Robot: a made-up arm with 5 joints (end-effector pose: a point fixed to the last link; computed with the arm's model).
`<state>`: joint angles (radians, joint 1 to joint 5).
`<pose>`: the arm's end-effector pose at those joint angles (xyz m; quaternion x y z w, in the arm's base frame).
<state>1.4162 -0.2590 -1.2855 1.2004 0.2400</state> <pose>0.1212 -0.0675 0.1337 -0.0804 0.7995 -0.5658 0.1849</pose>
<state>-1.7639 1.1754 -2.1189 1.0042 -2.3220</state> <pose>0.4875 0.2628 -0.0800 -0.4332 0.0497 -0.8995 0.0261</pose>
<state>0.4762 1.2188 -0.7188 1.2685 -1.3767</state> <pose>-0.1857 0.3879 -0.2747 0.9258 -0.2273 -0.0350 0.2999</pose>
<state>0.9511 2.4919 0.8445 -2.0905 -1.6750</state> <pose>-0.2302 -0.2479 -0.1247 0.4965 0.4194 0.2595 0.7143</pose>
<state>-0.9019 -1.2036 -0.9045 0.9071 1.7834</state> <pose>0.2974 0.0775 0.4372 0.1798 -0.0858 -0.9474 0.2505</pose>
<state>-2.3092 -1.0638 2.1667 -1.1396 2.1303</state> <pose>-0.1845 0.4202 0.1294 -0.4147 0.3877 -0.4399 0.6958</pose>
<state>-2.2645 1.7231 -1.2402 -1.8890 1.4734</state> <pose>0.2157 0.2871 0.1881 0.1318 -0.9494 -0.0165 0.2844</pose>
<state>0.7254 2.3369 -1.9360 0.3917 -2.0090</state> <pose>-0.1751 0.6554 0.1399 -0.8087 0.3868 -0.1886 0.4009</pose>
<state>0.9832 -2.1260 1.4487 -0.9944 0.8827</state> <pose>0.1354 0.0361 -0.0095 -0.2363 -0.6529 0.4870 0.5298</pose>
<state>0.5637 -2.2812 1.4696 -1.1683 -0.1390</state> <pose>0.0119 0.1319 0.3201 -0.6445 -0.5350 0.5462 0.0111</pose>
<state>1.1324 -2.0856 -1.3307 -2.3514 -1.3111</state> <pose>0.0622 -0.1109 -0.2792 0.2253 -0.5035 0.1228 0.8250</pose>
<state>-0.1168 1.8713 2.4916 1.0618 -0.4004</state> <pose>0.3313 0.0505 -0.1783 0.1587 -0.9215 -0.3504 0.0531</pose>
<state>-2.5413 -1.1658 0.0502 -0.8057 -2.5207</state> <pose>-0.6551 0.1582 0.2779 -0.5857 0.0754 -0.1098 0.7995</pose>
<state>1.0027 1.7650 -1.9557 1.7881 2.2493</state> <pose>-0.0469 0.5336 -0.1108 0.4015 -0.7187 -0.3328 0.4599</pose>
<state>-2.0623 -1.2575 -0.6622 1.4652 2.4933</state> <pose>-0.3268 -0.0578 0.6043 0.8349 0.0604 -0.5384 0.0972</pose>
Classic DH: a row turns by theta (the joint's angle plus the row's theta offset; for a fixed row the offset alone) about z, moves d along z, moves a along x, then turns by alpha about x. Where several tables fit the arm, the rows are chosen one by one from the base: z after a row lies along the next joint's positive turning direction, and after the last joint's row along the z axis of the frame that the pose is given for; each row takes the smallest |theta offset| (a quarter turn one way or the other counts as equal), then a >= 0, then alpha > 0; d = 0 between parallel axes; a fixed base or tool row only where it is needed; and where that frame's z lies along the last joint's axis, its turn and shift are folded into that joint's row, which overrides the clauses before.
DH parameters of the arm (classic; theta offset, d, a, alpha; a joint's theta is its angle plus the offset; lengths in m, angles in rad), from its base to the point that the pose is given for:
base (fixed): 0 0.142 0 -1.5708
joint 1: 1.5708 0.086 0.039 1.5708
joint 2: 0 0.108 0.002 1.5708
joint 3: 0 0.136 0.001 -1.5708
joint 4: -1.5708 0.205 0.063 -1.5708
joint 5: 1.338 0 0.3381 3.1416
tool (fixed): 2.9088 0.033 0 0

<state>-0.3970 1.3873 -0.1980 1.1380 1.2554</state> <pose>0.1928 -0.1293 0.1452 0.7289 0.5742 -0.0240 0.3720</pose>
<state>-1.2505 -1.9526 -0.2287 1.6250 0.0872</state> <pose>-0.1502 0.0684 0.1453 -0.0402 -0.5960 -0.2190 0.7715</pose>
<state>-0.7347 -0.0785 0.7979 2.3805 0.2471</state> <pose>0.1611 -0.0415 0.0556 0.6804 -0.1737 0.6015 0.3808</pose>
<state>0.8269 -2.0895 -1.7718 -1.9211 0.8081</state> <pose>0.0286 0.2457 0.1679 0.7430 -0.3346 -0.3749 0.4421</pose>
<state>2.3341 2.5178 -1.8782 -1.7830 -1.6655</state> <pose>-0.0469 0.3453 -0.3148 0.7203 -0.2968 0.5081 0.3672</pose>
